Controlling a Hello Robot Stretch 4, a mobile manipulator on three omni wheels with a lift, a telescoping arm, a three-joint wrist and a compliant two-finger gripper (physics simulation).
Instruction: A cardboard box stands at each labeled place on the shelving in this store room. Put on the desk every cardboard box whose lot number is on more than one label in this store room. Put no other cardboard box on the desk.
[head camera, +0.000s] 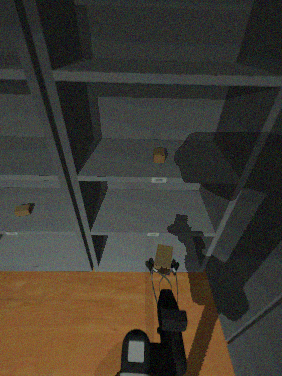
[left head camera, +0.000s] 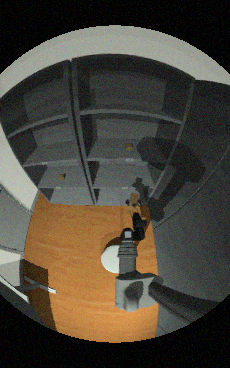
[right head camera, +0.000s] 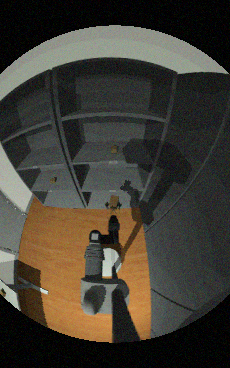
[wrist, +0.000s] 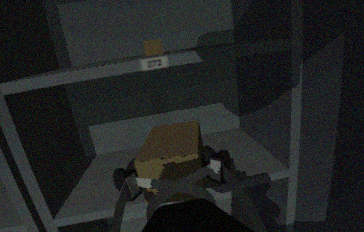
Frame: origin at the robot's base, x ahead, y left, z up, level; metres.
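Seen in the pictures: gripper, fingertip midpoint: (head camera: 162, 259) (left head camera: 132, 199) (right head camera: 112, 202) (wrist: 172, 164); robot's base, link origin: (left head camera: 116, 257) (right head camera: 105, 260).
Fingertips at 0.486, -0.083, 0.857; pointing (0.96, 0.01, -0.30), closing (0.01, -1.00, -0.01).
Observation:
Pixels of each thing's middle, then the offset from my fingertips to it, as dx, dy, dz. "pt": a spot on its surface instead. Level surfaces: height alone.
- label, surface spot: (wrist: 154, 63) (head camera: 158, 180) pt +0.393, +0.007, +0.089
- third cardboard box, body centre: (head camera: 23, 210) (left head camera: 61, 176) (right head camera: 52, 180) +0.516, +0.941, -0.326
- upright post, surface spot: (head camera: 64, 150) pt +0.374, +0.456, +0.250
- wooden floor, surface height: dz -0.884
My gripper (head camera: 162, 266) (wrist: 172, 164) is shut on a cardboard box (head camera: 163, 255) (right head camera: 114, 201) (wrist: 170, 142), one fingertip at each side of it, in front of the shelving (head camera: 165, 78) (wrist: 70, 77). Another cardboard box (head camera: 159, 155) (left head camera: 129, 147) (right head camera: 114, 149) (wrist: 153, 47) stands on a shelf above, over a label (head camera: 159, 180) (wrist: 154, 63) that seems to read 272 in the wrist view. A third cardboard box (head camera: 23, 210) (left head camera: 62, 177) (right head camera: 53, 180) stands in the bay to the left, above a label (head camera: 11, 233). A label (head camera: 153, 234) on the lower right shelf is too small to read. The desk cannot be made out.
An upright post (head camera: 64, 150) (left head camera: 82, 150) divides the two bays. A dark wall or panel (left head camera: 200, 210) (right head camera: 185, 240) runs along the right. The wooden floor (head camera: 60, 320) (left head camera: 65, 235) lies in front of the shelving. A white bar (left head camera: 45, 286) (right head camera: 37, 287) shows at the lower left.

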